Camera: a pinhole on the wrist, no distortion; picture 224 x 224 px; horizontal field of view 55.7 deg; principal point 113.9 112.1 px. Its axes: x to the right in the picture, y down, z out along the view. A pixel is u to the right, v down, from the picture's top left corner.
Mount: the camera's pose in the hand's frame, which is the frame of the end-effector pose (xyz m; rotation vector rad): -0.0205 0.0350 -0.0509 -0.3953 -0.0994 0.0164
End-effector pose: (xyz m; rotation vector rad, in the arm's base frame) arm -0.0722 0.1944 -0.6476 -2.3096 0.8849 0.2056
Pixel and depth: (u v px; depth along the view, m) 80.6 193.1 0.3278
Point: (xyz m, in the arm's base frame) -0.3124 0.2192 -0.9058
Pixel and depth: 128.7 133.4 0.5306
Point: -0.2525 0.3128 -1.1102
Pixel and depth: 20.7 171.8 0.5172
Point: -0.5027 0.3698 -0.9972
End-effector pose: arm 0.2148 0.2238 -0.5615 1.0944 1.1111 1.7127
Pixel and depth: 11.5 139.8 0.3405
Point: 0.4635 0.0206 -0.3684
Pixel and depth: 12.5 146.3 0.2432
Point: 0.3748 0.0651 -0.4129
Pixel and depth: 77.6 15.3 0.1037
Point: 0.2818 0.1850 -0.5296
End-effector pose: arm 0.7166 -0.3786 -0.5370 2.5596 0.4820 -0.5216
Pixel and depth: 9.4 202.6 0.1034
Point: 0.6880 -0.5029 -0.4757
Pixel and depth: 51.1 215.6 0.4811
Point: 0.6389 -0.9315 -0.5126
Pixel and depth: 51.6 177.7 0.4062
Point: 0.6174 -0.8058 -0.5552
